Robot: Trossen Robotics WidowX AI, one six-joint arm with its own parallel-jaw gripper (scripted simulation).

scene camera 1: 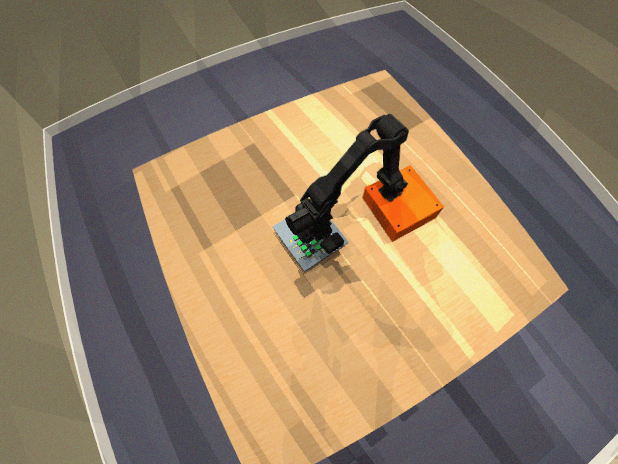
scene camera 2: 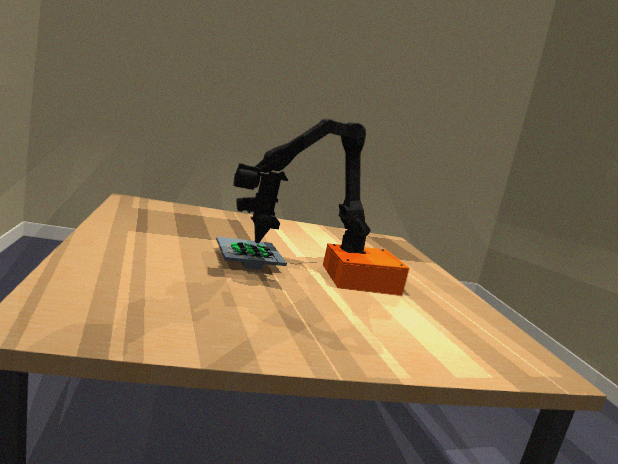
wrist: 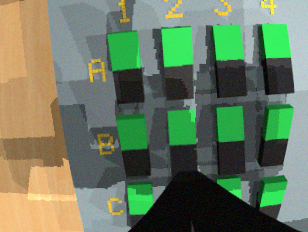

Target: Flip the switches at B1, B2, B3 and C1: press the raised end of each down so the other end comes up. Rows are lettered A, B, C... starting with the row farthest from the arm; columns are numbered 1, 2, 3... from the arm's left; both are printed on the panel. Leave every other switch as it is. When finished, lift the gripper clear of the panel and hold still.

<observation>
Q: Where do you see a switch C1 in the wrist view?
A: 139, 193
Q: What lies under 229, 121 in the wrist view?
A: A switch B3.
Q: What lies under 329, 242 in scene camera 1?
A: My gripper.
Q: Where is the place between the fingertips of my gripper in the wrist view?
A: At 187, 181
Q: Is my gripper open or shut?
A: Shut.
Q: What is my gripper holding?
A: Nothing.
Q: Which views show my gripper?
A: Scene camera 1, scene camera 2 and the wrist view: all of them.
</observation>
